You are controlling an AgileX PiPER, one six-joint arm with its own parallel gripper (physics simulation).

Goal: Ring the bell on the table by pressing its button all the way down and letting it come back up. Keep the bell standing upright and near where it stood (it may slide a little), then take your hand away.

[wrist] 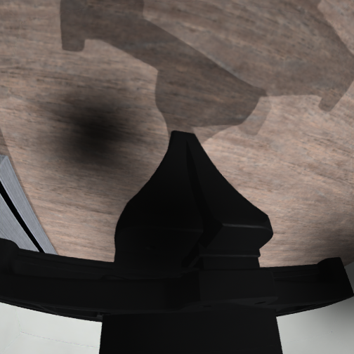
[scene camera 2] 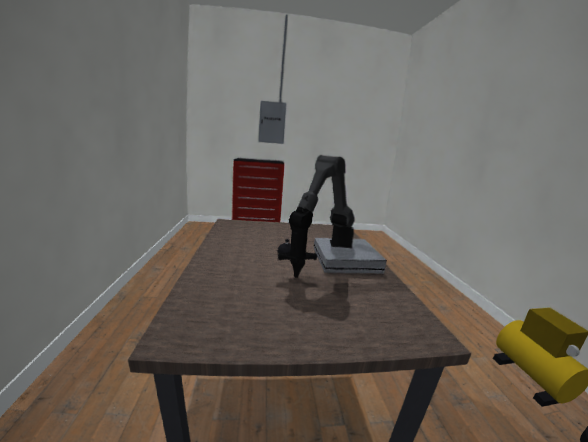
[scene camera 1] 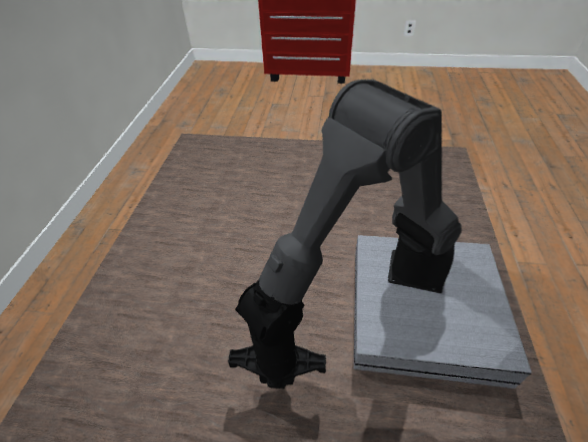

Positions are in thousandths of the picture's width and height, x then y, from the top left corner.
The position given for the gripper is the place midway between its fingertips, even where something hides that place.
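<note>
You can see the gripper (scene camera 1: 479,865), and the wrist view has the gripper (wrist: 510,408) as well.
</note>
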